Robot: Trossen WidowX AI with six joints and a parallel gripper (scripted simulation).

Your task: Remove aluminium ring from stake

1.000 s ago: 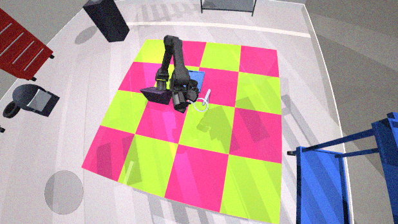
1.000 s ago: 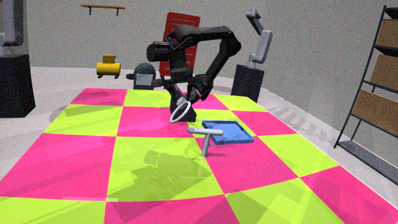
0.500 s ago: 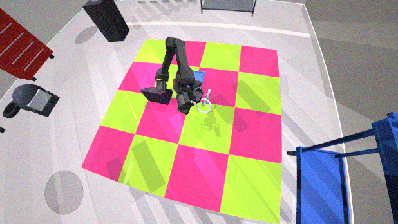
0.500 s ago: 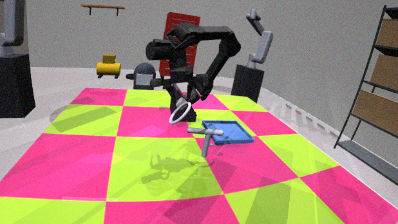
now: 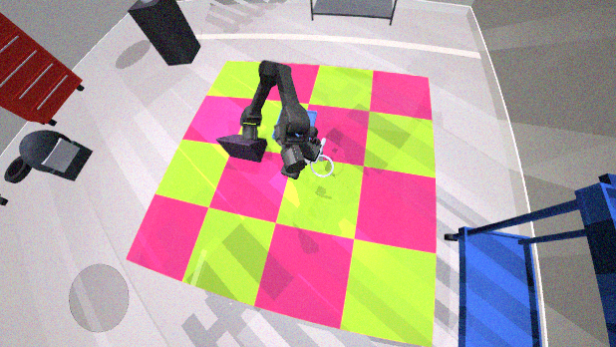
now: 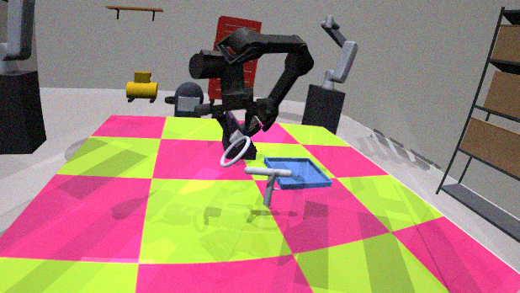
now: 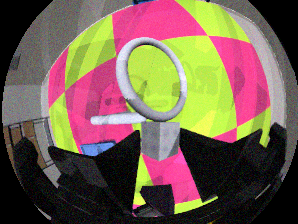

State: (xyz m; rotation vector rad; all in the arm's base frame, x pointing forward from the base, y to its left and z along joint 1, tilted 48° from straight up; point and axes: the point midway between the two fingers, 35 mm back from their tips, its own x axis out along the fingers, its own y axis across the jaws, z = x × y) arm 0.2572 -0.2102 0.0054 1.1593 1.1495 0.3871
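The blue tray is 110 mm behind my gripper tip, 280 mm to the left of it and 160 mm below it. Round my gripper tip: aluminium ring: 40 mm ahead, 20 mm to the right.
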